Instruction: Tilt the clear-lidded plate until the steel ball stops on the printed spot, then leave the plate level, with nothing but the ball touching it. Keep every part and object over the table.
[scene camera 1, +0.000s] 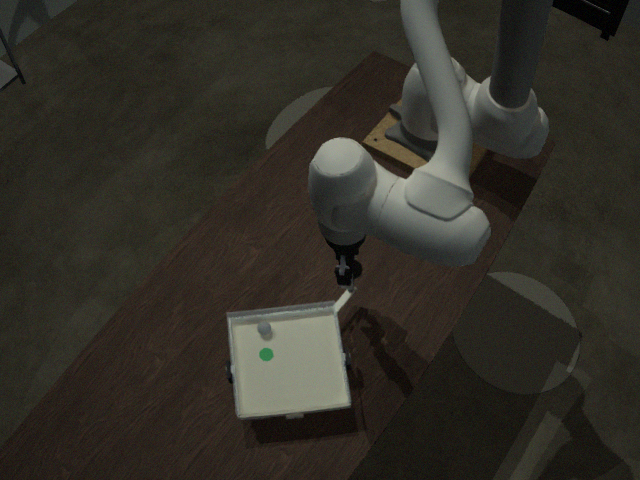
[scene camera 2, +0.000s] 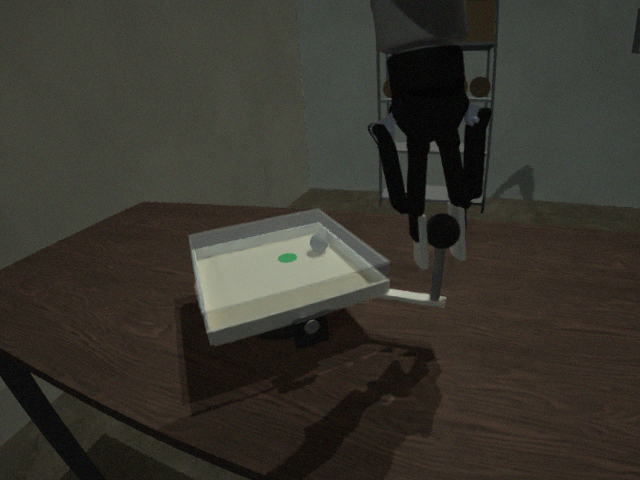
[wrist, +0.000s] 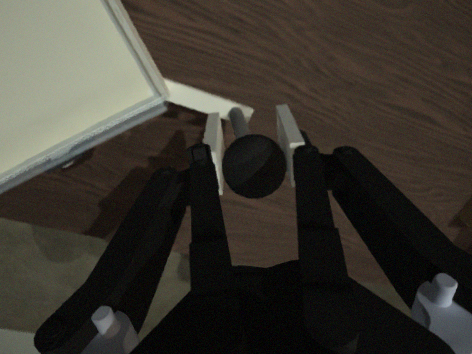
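The cream plate (scene camera 1: 305, 377) (scene camera 2: 248, 279) (wrist: 60, 75) with clear walls and lid sits tilted on a dark pivot mount. The steel ball (scene camera 1: 264, 329) (scene camera 2: 318, 242) lies inside it, apart from the green printed spot (scene camera 1: 266, 354) (scene camera 2: 287, 257), towards the wall nearer the arm in scene camera 1. A pale arm (scene camera 1: 344, 300) (scene camera 2: 410, 296) (wrist: 197, 98) runs out from the plate's corner and bears a grey rod with a black ball knob (scene camera 2: 443, 230) (wrist: 254, 166). My gripper (scene camera 1: 349, 285) (scene camera 2: 440, 237) (wrist: 249, 126) is shut on the black knob.
The brown wooden table (scene camera 1: 206, 289) (scene camera 2: 542, 330) (wrist: 350, 60) lies beneath the plate, with its long edge at the right in scene camera 1. The robot's base stands on a tan board (scene camera 1: 392, 149). A shelf unit (scene camera 2: 436, 47) stands behind, off the table.
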